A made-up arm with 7 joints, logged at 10 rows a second.
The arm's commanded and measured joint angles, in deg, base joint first. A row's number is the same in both.
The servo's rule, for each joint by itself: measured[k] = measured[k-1] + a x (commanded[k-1-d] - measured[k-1]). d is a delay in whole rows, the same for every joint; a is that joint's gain. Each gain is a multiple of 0.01, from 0.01 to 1. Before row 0 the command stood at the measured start. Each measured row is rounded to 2 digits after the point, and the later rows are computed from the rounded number. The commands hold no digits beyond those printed.
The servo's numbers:
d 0
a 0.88 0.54 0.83 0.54 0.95 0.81 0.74
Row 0, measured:
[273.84, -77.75, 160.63, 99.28, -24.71, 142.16, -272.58]
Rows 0 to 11, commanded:
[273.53, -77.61, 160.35, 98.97, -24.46, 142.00, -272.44]
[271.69, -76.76, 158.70, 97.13, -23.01, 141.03, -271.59]
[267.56, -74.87, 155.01, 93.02, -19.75, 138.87, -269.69]
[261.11, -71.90, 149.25, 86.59, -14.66, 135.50, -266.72]
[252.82, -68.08, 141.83, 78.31, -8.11, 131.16, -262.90]
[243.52, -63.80, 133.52, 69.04, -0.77, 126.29, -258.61]
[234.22, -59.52, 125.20, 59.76, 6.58, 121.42, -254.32]
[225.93, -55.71, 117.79, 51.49, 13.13, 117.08, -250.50]
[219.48, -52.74, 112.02, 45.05, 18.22, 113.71, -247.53]
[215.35, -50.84, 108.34, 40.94, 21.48, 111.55, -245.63]
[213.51, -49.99, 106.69, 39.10, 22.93, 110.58, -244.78]
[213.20, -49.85, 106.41, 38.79, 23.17, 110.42, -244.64]
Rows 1 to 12, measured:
[273.57, -77.67, 160.40, 99.11, -24.47, 142.03, -272.48]
[271.92, -77.18, 158.99, 98.04, -23.08, 141.22, -271.82]
[268.08, -75.93, 155.69, 95.33, -19.92, 139.32, -270.24]
[261.95, -73.75, 150.34, 90.61, -14.92, 136.23, -267.64]
[253.92, -70.69, 143.28, 83.97, -8.45, 132.12, -264.13]
[244.77, -66.97, 135.18, 75.91, -1.15, 127.40, -260.05]
[235.49, -62.95, 126.90, 67.19, 6.19, 122.56, -255.81]
[227.08, -59.04, 119.34, 58.71, 12.78, 118.12, -251.88]
[220.39, -55.64, 113.26, 51.33, 17.95, 114.55, -248.66]
[215.95, -53.05, 109.18, 45.72, 21.30, 112.12, -246.42]
[213.80, -51.40, 107.11, 42.15, 22.85, 110.87, -245.21]
[213.27, -50.56, 106.53, 40.34, 23.15, 110.51, -244.79]

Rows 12 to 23, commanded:
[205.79, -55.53, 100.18, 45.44, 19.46, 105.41, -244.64]
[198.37, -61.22, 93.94, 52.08, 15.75, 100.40, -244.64]
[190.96, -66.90, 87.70, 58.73, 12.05, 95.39, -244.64]
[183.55, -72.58, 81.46, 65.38, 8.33, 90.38, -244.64]
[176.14, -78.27, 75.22, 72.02, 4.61, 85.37, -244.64]
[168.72, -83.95, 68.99, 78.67, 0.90, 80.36, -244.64]
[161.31, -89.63, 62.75, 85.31, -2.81, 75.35, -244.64]
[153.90, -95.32, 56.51, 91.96, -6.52, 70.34, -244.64]
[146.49, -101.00, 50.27, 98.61, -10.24, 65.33, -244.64]
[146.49, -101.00, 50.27, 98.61, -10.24, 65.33, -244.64]
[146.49, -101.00, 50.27, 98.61, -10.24, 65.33, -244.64]
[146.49, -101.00, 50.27, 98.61, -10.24, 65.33, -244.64]
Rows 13 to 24, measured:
[206.69, -53.24, 101.26, 43.09, 19.64, 106.38, -244.68]
[199.37, -57.55, 95.18, 47.94, 15.94, 101.54, -244.65]
[191.97, -62.60, 88.97, 53.77, 12.24, 96.56, -244.64]
[184.56, -67.99, 82.74, 60.04, 8.53, 91.55, -244.64]
[177.15, -73.54, 76.50, 66.51, 4.81, 86.54, -244.64]
[169.73, -79.16, 70.27, 73.08, 1.10, 81.53, -244.64]
[162.32, -84.81, 64.03, 79.68, -2.61, 76.52, -244.64]
[154.91, -90.49, 57.79, 86.31, -6.32, 71.51, -244.64]
[147.50, -96.17, 51.55, 92.95, -10.04, 66.50, -244.64]
[146.61, -98.78, 50.49, 96.01, -10.23, 65.55, -244.64]
[146.50, -99.98, 50.31, 97.41, -10.24, 65.37, -244.64]
[146.49, -100.53, 50.28, 98.06, -10.24, 65.34, -244.64]

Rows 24 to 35, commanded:
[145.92, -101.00, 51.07, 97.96, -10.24, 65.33, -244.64]
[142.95, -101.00, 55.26, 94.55, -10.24, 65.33, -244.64]
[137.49, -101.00, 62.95, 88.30, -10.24, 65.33, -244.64]
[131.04, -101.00, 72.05, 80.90, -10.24, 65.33, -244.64]
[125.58, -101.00, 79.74, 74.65, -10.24, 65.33, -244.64]
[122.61, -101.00, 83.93, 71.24, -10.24, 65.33, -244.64]
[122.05, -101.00, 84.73, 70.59, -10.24, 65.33, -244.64]
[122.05, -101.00, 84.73, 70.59, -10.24, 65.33, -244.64]
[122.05, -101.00, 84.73, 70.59, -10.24, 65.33, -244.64]
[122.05, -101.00, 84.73, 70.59, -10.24, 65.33, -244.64]
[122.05, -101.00, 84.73, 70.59, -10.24, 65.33, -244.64]
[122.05, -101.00, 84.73, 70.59, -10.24, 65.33, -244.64]
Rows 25 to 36, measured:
[145.99, -100.78, 50.94, 98.01, -10.24, 65.33, -244.64]
[143.31, -100.90, 54.53, 96.14, -10.24, 65.33, -244.64]
[138.19, -100.95, 61.52, 91.91, -10.24, 65.33, -244.64]
[131.90, -100.98, 70.26, 85.96, -10.24, 65.33, -244.64]
[126.34, -100.99, 78.13, 79.85, -10.24, 65.33, -244.64]
[123.06, -101.00, 82.94, 75.20, -10.24, 65.33, -244.64]
[122.17, -101.00, 84.43, 72.71, -10.24, 65.33, -244.64]
[122.06, -101.00, 84.68, 71.57, -10.24, 65.33, -244.64]
[122.05, -101.00, 84.72, 71.04, -10.24, 65.33, -244.64]
[122.05, -101.00, 84.73, 70.80, -10.24, 65.33, -244.64]
[122.05, -101.00, 84.73, 70.69, -10.24, 65.33, -244.64]
[122.05, -101.00, 84.73, 70.64, -10.24, 65.33, -244.64]

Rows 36 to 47, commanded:
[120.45, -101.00, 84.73, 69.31, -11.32, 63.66, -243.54]
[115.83, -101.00, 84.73, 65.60, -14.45, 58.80, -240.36]
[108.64, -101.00, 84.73, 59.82, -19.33, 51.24, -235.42]
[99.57, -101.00, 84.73, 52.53, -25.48, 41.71, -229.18]
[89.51, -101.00, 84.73, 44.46, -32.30, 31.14, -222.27]
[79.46, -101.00, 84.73, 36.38, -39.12, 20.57, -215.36]
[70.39, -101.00, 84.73, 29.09, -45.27, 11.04, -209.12]
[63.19, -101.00, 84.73, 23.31, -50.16, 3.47, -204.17]
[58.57, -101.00, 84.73, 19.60, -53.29, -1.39, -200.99]
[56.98, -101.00, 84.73, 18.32, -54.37, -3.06, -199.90]
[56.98, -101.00, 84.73, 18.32, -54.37, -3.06, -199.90]
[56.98, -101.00, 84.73, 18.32, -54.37, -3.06, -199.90]
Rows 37 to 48, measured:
[120.64, -101.00, 84.73, 69.92, -11.27, 63.98, -243.83]
[116.41, -101.00, 84.73, 67.59, -14.29, 59.78, -241.26]
[109.57, -101.00, 84.73, 63.39, -19.08, 52.86, -236.94]
[100.77, -101.00, 84.73, 57.53, -25.16, 43.83, -231.20]
[90.86, -101.00, 84.73, 50.47, -31.94, 33.55, -224.59]
[80.83, -101.00, 84.73, 42.86, -38.76, 23.04, -217.76]
[71.64, -101.00, 84.73, 35.42, -44.94, 13.32, -211.37]
[64.20, -101.00, 84.73, 28.88, -49.90, 5.34, -206.04]
[59.25, -101.00, 84.73, 23.87, -53.12, -0.11, -202.30]
[57.25, -101.00, 84.73, 20.87, -54.31, -2.50, -200.52]
[57.01, -101.00, 84.73, 19.49, -54.37, -2.95, -200.06]
[56.98, -101.00, 84.73, 18.86, -54.37, -3.04, -199.94]

